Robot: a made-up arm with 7 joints. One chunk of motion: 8 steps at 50 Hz.
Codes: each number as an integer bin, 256 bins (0 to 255) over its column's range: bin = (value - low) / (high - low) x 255, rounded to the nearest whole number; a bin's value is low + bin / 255 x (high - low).
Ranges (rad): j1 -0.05..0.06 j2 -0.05..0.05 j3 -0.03..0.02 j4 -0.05..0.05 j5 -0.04..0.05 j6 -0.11..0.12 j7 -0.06..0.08
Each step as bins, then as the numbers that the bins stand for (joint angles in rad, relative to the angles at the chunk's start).
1 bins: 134 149 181 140 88 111 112
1 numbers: 0.0078 0.0084 0.0055 0.0049 -0.0089 -0.0099 0.0015
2 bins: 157 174 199 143 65 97 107
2 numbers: 0.0177 0.0182 0.0090 0.0061 -0.0171 -0.0225 -0.0013
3 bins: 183 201 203 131 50 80 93
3 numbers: 0.0289 0.0288 0.0098 0.0014 -0.0224 -0.0378 -0.0089
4 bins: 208 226 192 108 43 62 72
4 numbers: 0.0397 0.0386 0.0076 -0.0076 -0.0248 -0.0541 -0.0205
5 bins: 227 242 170 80 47 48 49
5 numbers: 0.0479 0.0449 0.0033 -0.0186 -0.0234 -0.0667 -0.0331
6 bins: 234 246 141 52 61 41 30
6 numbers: 0.0509 0.0465 -0.0024 -0.0296 -0.0185 -0.0730 -0.0435
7 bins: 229 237 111 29 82 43 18
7 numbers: 0.0488 0.0429 -0.0082 -0.0386 -0.0111 -0.0712 -0.0501
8 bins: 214 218 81 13 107 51 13
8 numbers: 0.0423 0.0355 -0.0141 -0.0449 -0.0022 -0.0640 -0.0529
